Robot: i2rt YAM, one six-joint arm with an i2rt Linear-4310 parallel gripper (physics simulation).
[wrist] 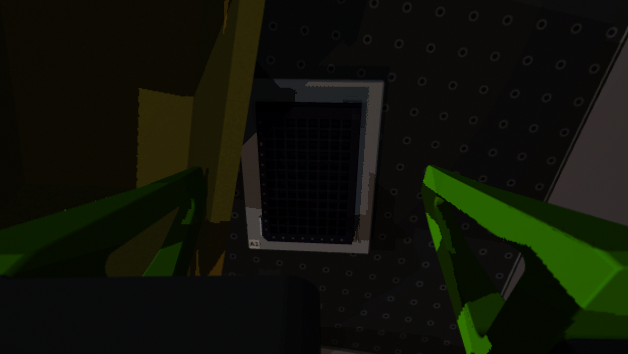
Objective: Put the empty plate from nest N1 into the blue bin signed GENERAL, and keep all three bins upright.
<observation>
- dark rectangular plate: 308,152
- pale grey nest: 284,90
</observation>
